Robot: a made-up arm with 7 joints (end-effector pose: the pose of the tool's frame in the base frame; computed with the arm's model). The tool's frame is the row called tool. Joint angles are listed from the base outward.
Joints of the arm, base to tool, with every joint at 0 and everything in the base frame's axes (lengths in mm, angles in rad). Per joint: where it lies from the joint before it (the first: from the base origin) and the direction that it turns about. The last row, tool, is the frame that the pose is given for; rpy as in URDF.
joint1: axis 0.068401 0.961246 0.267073 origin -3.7 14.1 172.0
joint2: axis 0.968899 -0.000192 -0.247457 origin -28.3 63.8 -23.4
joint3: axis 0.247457 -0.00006 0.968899 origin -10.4 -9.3 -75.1
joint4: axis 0.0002 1 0.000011 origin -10.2 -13.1 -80.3
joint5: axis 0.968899 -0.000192 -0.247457 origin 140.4 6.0 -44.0
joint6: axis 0.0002 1 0.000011 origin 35.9 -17.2 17.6
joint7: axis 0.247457 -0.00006 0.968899 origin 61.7 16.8 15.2
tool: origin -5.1 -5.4 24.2 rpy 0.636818 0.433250 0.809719
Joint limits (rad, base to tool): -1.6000..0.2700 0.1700..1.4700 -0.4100..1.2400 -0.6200..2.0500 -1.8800..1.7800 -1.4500..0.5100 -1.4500..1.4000
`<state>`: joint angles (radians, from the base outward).
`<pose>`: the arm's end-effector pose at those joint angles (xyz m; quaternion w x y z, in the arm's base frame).
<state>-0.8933 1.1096 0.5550 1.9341 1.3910 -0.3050 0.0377</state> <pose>0.2256 0.2995 -0.0642 0.4420 0.7351 0.4169 0.3009</pose>
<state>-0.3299 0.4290 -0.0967 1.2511 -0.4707 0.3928 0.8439</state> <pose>0.1568 0.2031 -0.1979 0.2176 0.4448 0.6630 0.5614</pose>
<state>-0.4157 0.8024 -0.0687 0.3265 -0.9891 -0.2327 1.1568</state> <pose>0.2616 0.2004 0.0787 0.5560 -0.0805 0.2871 0.7759</pose>
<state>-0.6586 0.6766 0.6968 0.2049 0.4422 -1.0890 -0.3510</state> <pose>0.1951 0.1693 0.1569 0.5915 0.5088 -0.4832 0.3972</pose>
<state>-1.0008 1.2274 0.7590 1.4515 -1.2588 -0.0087 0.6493</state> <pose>0.1542 0.4385 0.1310 0.3698 -0.5698 0.3051 0.6675</pose>
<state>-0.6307 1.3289 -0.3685 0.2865 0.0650 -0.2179 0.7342</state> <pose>0.2736 0.1418 0.0768 0.5658 0.5238 -0.2720 0.5757</pose>
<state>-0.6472 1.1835 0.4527 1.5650 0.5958 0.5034 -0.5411</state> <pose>0.1812 0.4128 0.0073 0.3519 0.3871 0.7529 0.3992</pose>
